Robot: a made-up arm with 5 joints.
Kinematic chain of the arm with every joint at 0, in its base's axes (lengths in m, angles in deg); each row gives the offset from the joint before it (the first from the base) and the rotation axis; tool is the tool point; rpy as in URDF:
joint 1: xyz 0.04 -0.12 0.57 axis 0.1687 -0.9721 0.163
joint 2: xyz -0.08 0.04 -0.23 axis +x
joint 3: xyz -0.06 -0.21 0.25 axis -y
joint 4: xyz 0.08 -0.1 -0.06 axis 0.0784 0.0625 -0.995
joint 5: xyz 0.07 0 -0.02 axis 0.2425 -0.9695 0.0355
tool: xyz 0 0.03 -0.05 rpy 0 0 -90
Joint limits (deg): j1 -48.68..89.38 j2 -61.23..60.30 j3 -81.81..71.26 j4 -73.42..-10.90 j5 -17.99..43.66
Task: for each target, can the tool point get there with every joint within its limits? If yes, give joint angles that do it. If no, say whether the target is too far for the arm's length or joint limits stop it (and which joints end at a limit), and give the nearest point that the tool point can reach.
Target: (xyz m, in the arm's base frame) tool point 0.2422 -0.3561 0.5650
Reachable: yes | joints 71.29 25.87 34.14 -23.10 31.56
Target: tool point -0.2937 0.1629 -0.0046
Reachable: no: joint limits stop it (at a limit: joint 2, joint 4, joint 5) | nearest point -0.1728 -0.2527 0.1554 | short by 0.461 m
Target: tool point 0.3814 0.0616 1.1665
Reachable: no: joint limits stop it (at a limit: joint 3, joint 4, joint 5) | nearest point 0.1458 -0.0150 0.7609 | short by 0.475 m
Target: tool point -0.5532 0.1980 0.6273
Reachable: no: joint limits stop it (at a limit: joint 1, joint 2, joint 3, joint 4, joint 5) | nearest point -0.2049 0.0583 0.5999 | short by 0.376 m
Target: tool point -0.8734 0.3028 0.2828
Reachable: no: too far | nearest point -0.4247 -0.2477 0.4660 | short by 0.733 m
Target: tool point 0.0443 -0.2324 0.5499
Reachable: yes | joints 19.28 -29.32 -5.66 -27.47 24.56
